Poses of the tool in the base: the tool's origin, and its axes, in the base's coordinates. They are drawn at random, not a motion.
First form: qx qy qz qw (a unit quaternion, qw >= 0); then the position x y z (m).
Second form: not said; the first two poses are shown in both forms.
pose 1, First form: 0.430, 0.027, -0.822, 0.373, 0.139, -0.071, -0.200
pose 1, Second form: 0.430, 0.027, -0.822, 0.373, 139, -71, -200
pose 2, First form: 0.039, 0.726, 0.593, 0.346, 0.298, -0.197, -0.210
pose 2, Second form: 0.039, 0.726, 0.593, 0.346, 298, -197, -210
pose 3, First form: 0.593, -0.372, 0.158, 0.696, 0.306, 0.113, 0.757
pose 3, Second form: 0.593, -0.372, 0.158, 0.696, 306, 113, 757
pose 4, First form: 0.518, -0.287, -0.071, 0.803, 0.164, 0.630, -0.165
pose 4, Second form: 0.518, -0.287, -0.071, 0.803, 164, 630, -165
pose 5, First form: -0.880, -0.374, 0.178, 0.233, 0.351, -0.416, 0.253
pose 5, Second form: -0.880, -0.374, 0.178, 0.233, 351, -416, 253
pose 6, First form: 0.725, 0.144, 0.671, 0.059, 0.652, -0.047, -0.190
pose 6, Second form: 0.725, 0.144, 0.671, 0.059, 652, -47, -190
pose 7, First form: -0.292, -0.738, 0.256, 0.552, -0.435, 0.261, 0.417
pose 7, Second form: -0.292, -0.738, 0.256, 0.552, -435, 261, 417
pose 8, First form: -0.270, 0.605, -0.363, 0.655, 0.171, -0.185, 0.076
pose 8, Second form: -0.270, 0.605, -0.363, 0.655, 171, -185, 76
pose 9, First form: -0.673, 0.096, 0.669, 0.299, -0.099, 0.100, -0.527
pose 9, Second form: -0.673, 0.096, 0.669, 0.299, -99, 100, -527
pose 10, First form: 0.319, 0.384, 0.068, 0.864, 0.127, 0.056, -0.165
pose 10, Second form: 0.319, 0.384, 0.068, 0.864, 127, 56, -165
